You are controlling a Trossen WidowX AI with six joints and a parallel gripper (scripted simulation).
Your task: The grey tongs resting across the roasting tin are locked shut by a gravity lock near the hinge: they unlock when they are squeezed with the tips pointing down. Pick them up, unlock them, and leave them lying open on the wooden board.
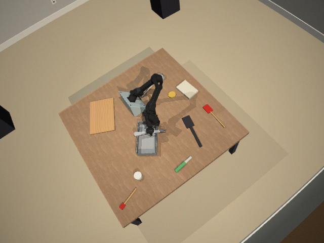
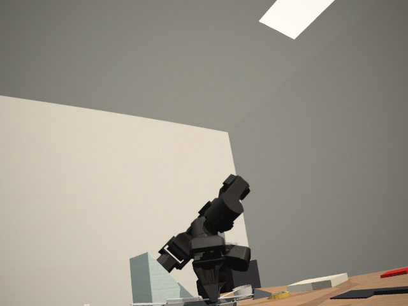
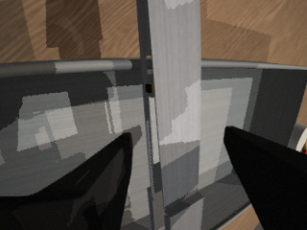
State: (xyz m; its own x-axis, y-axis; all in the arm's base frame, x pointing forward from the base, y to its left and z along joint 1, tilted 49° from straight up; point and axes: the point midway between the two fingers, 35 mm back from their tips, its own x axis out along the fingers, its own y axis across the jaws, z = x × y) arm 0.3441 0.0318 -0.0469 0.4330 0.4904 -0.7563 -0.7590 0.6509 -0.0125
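Now: gripper tip 50 mm to the left of the grey roasting tin and 20 mm above it. Round my gripper tip: wooden board 480 mm behind, 270 mm to the right, 40 mm below; green-handled tool 370 mm ahead, 70 mm to the left, 40 mm below; black spatula 310 mm to the left, 150 mm ahead, 50 mm below.
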